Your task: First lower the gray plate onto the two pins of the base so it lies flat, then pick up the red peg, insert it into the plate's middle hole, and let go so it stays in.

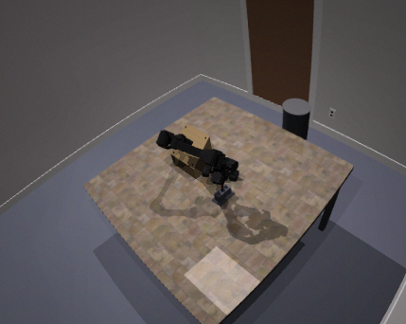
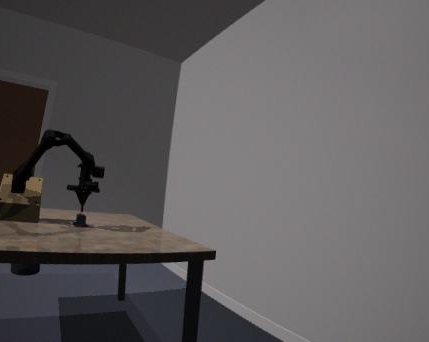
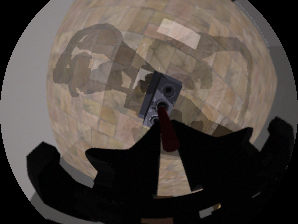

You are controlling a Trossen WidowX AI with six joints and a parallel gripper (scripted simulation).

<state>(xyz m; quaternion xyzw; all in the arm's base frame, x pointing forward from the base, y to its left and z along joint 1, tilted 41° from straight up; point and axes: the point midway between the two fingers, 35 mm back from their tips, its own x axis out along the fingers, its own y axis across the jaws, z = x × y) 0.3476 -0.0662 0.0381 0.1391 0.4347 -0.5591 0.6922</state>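
Now: gripper tip right at the red peg. The rest, counted from my gripper tip: gray plate: 70 mm below; then dark base: 110 mm below.
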